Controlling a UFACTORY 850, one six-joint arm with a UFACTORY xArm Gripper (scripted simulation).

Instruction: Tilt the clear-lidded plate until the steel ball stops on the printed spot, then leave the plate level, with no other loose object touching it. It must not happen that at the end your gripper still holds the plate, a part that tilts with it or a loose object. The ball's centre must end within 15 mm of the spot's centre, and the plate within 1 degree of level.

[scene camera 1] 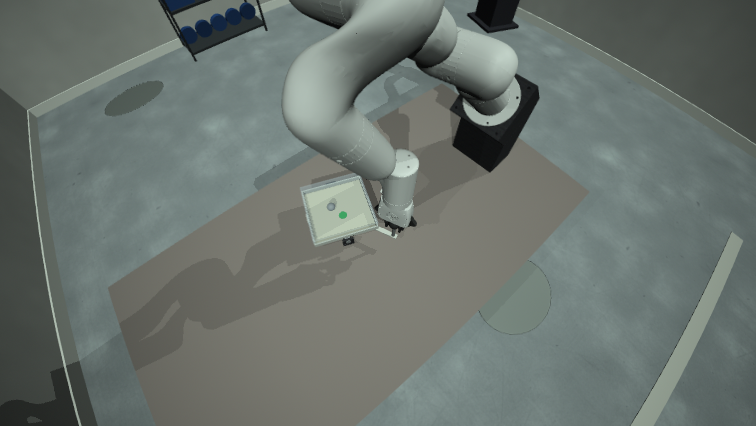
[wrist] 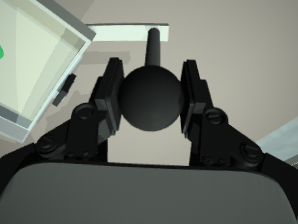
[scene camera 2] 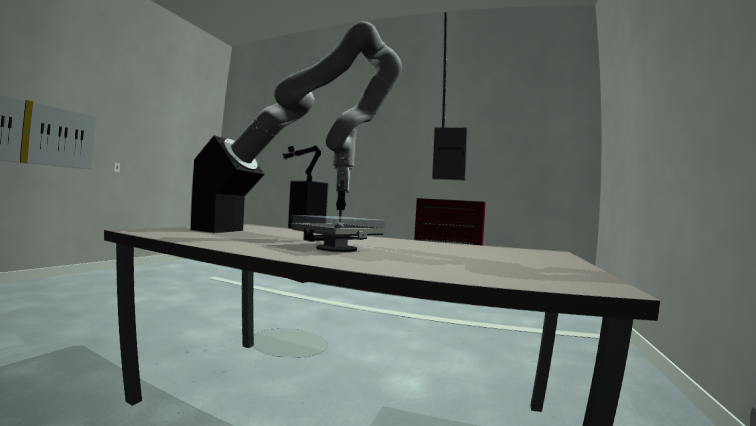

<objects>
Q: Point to a clear-lidded plate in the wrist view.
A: At 47, 47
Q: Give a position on a clear-lidded plate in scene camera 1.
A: At 337, 208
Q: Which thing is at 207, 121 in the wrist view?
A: The gripper.
</objects>
